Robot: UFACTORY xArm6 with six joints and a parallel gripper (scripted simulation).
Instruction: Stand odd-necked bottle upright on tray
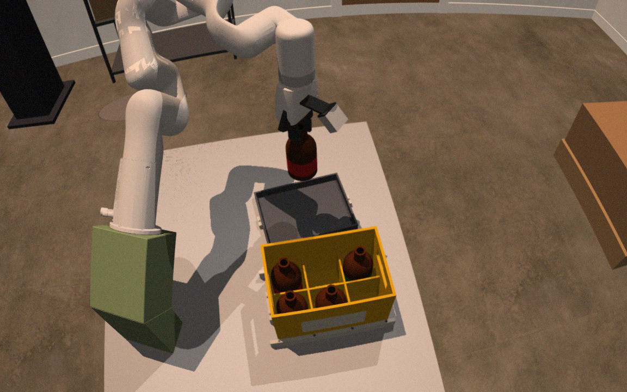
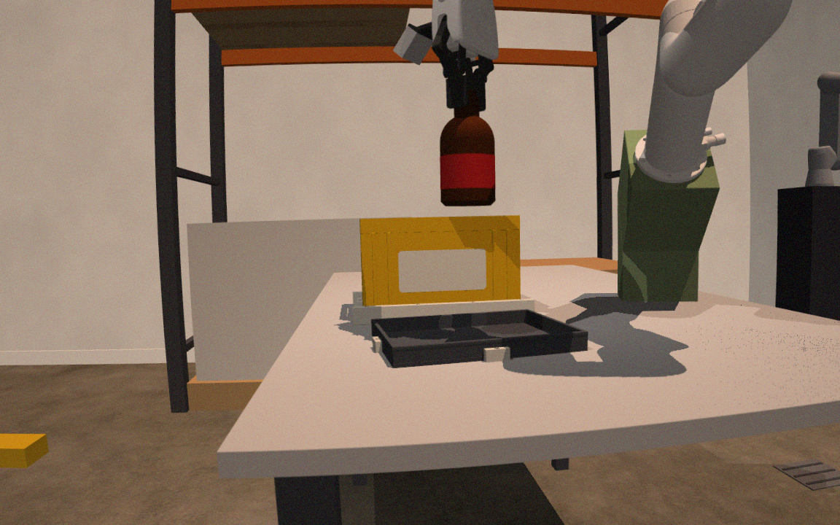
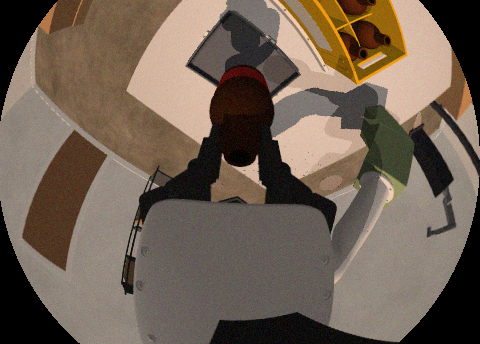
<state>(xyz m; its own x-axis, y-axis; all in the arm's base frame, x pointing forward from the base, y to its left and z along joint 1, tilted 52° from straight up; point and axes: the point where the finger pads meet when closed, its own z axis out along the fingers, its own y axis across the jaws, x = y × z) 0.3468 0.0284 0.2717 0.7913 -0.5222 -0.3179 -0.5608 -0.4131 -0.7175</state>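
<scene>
The glass bottle lies 7 cm below my hand. Also, from my hand: yellow crate 27 cm to the right, 25 cm below, 5 cm ahead; dark tray 32 cm below.
</scene>
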